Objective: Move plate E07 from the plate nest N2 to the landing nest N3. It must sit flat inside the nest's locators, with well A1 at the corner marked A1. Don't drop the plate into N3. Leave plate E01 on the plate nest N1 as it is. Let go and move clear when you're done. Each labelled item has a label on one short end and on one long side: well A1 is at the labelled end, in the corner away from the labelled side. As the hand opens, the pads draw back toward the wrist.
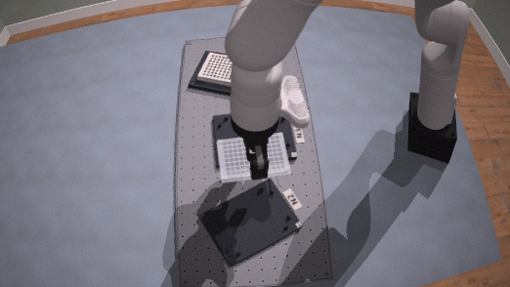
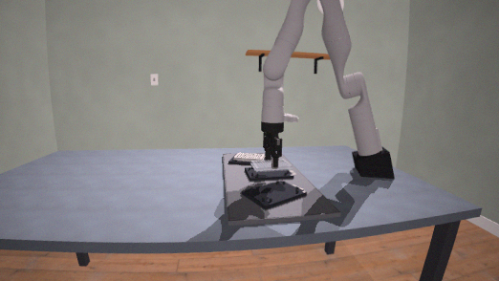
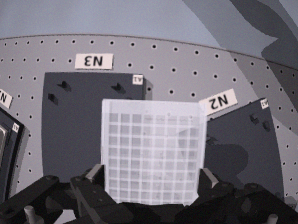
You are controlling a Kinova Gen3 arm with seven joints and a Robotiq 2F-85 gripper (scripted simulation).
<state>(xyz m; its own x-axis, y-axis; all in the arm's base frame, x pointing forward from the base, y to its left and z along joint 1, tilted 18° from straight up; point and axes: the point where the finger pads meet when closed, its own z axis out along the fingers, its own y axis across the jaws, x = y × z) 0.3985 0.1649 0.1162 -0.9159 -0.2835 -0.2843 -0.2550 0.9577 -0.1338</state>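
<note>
Right now my hand is 1 cm short of the landing nest N3, 8 cm to the left of it and 7 cm above it. Round my hand: A1 corner tag: 8 cm behind, 4 cm to the right, 6 cm below; N2 label: 9 cm behind, 5 cm to the left, 7 cm below; plate: 1 cm below.
</note>
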